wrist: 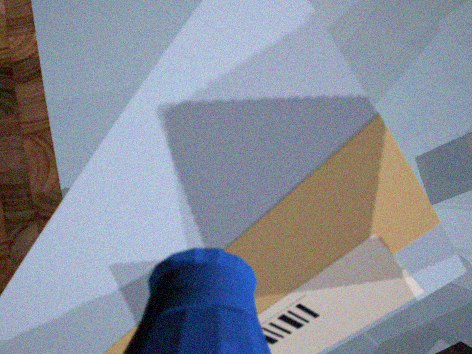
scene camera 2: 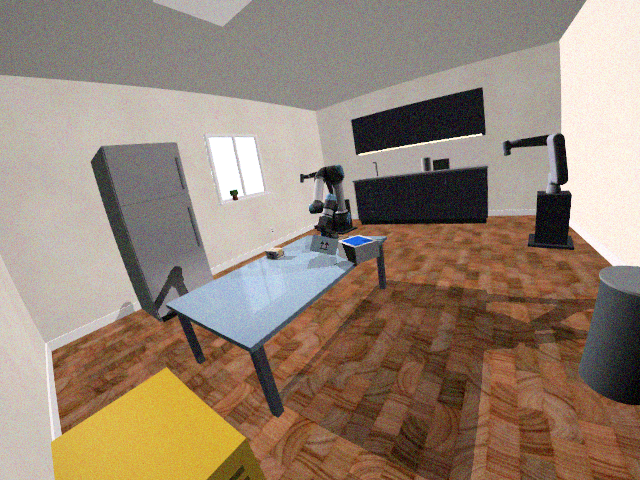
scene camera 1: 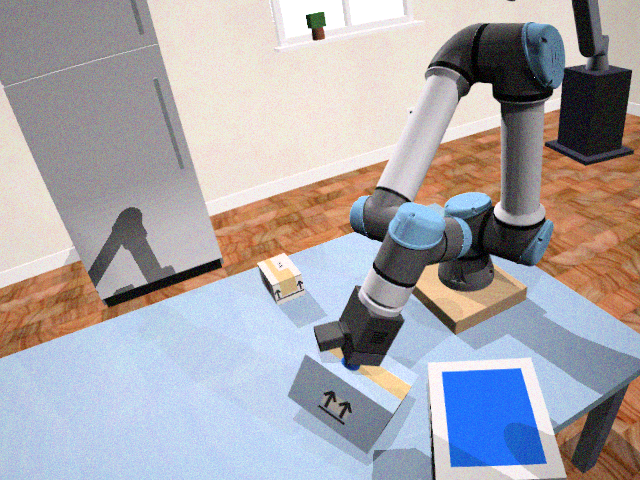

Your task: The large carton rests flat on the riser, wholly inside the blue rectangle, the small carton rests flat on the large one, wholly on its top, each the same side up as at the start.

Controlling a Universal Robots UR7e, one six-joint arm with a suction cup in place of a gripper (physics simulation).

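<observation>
The large carton [scene camera 1: 339, 405] [scene camera 2: 324, 245] [wrist: 112, 182] is grey-white with tan tape, a barcode label and up-arrows on its side. My suction cup [scene camera 1: 351, 366] [wrist: 203, 298] presses on its top near the tape and holds it. The carton hangs a little above the table, just left of the riser, and casts a shadow below. The riser [scene camera 1: 434, 419] [scene camera 2: 367, 252] is a white block with the blue rectangle [scene camera 1: 490, 414] [scene camera 2: 357, 241] on top, and nothing lies on it. The small carton [scene camera 1: 281, 277] [scene camera 2: 274, 253] stands upright on the table farther back left.
The light blue table [scene camera 1: 175, 381] [scene camera 2: 261, 295] carries everything. The arm's wooden base plate [scene camera 1: 475, 305] lies behind the riser. A grey fridge [scene camera 1: 128, 143] [scene camera 2: 151, 214] stands beyond the table's back left. A yellow box [scene camera 2: 151, 438] sits on the floor in scene camera 2.
</observation>
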